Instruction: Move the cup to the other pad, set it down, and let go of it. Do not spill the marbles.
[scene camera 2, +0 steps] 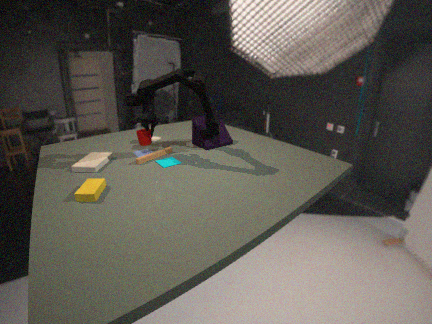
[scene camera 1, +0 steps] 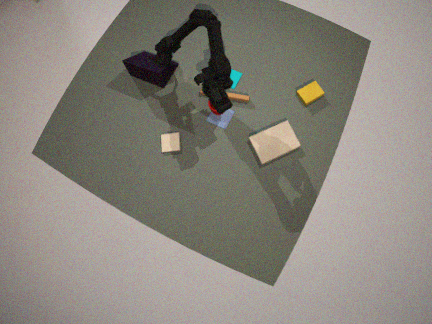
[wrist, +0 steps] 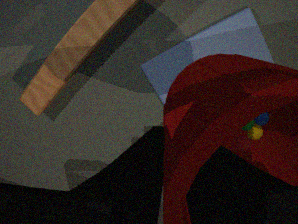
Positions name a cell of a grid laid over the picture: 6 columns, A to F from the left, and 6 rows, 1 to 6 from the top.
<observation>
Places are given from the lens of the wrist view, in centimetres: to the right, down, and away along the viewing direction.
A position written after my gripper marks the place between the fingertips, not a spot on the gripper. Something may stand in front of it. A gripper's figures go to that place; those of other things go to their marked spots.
my gripper (wrist: D4): 1, 1, 10
red cup (wrist: E3): 2, 0, 6
pale blue pad (wrist: E1): 6, -5, 16
The marked spots on the red cup and the pale blue pad are 12 cm apart.
</observation>
